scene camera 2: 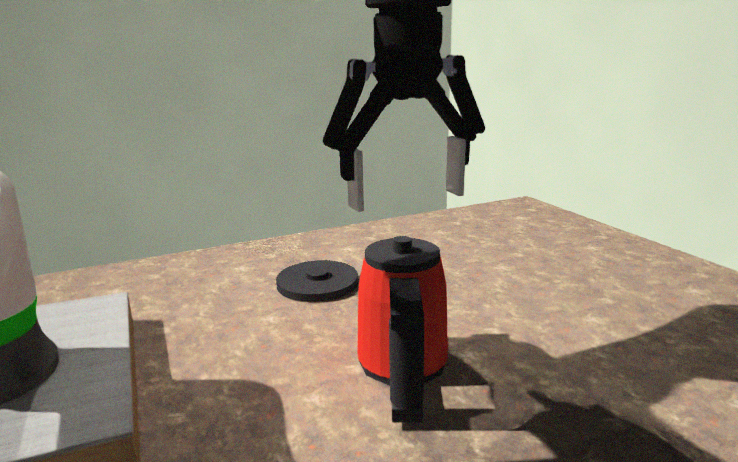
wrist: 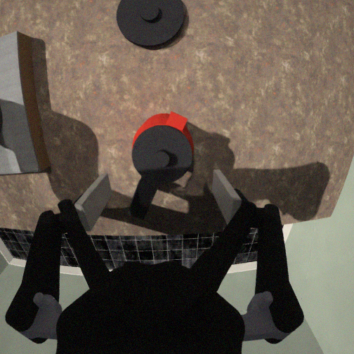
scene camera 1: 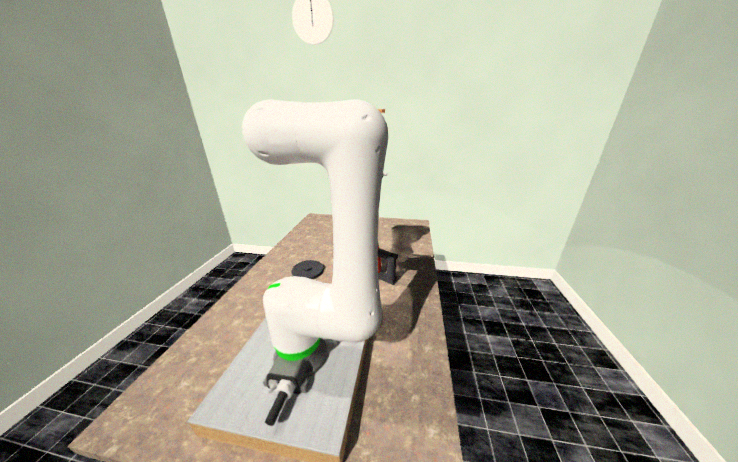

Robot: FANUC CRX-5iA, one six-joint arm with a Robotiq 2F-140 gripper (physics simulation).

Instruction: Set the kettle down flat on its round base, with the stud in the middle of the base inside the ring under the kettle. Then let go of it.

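Observation:
The red kettle (scene camera 2: 375, 321) (wrist: 150, 126) stands upright on the table, with a black lid and a black handle (scene camera 2: 406, 348) (wrist: 143, 200). In scene camera 1 the arm hides most of it; part of its handle (scene camera 1: 390, 269) shows. The round black base (scene camera 1: 305, 269) (scene camera 2: 296, 284) (wrist: 135, 30) lies flat on the table, apart from the kettle, with its stud (scene camera 2: 318, 275) (wrist: 151, 13) in the middle. The ring under the kettle is hidden. My gripper (scene camera 2: 407, 201) (wrist: 160, 182) is open and empty, above the kettle. In scene camera 1 the gripper is hidden behind the arm.
The arm (scene camera 1: 354, 217) rises from a grey mounting plate (scene camera 1: 234, 408) (scene camera 2: 81, 321) (wrist: 11, 75) on the brown table (scene camera 1: 408, 403) (scene camera 2: 228, 326) (wrist: 260, 100). Shadows fall beside the kettle. The table's edge and the dark tiled floor (scene camera 1: 517, 370) (wrist: 150, 248) show below the kettle in the wrist view.

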